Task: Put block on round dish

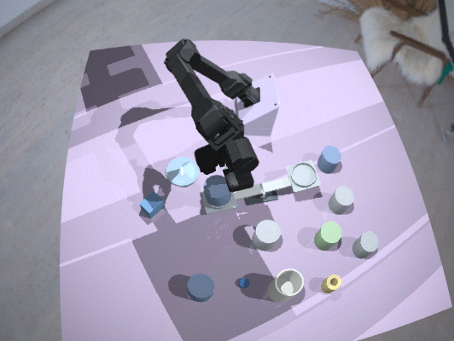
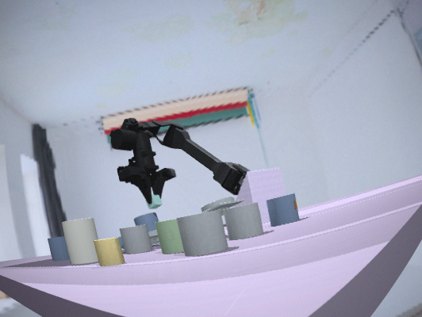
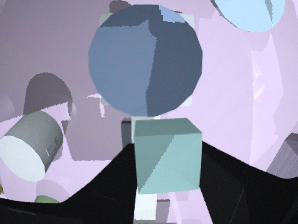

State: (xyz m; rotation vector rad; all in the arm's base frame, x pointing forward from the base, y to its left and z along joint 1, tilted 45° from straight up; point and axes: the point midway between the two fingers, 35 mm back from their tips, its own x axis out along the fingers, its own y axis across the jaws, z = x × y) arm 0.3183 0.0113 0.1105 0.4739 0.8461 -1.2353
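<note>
Right now the round pale blue dish is 140 mm to the right of my gripper tip, 120 mm below it and 70 mm behind it. Round my gripper tip: small blue disc 280 mm ahead, 110 mm below, 60 mm to the left; balance 100 mm to the left, 80 mm below, 10 mm behind; greenish block 10 mm above.
</note>
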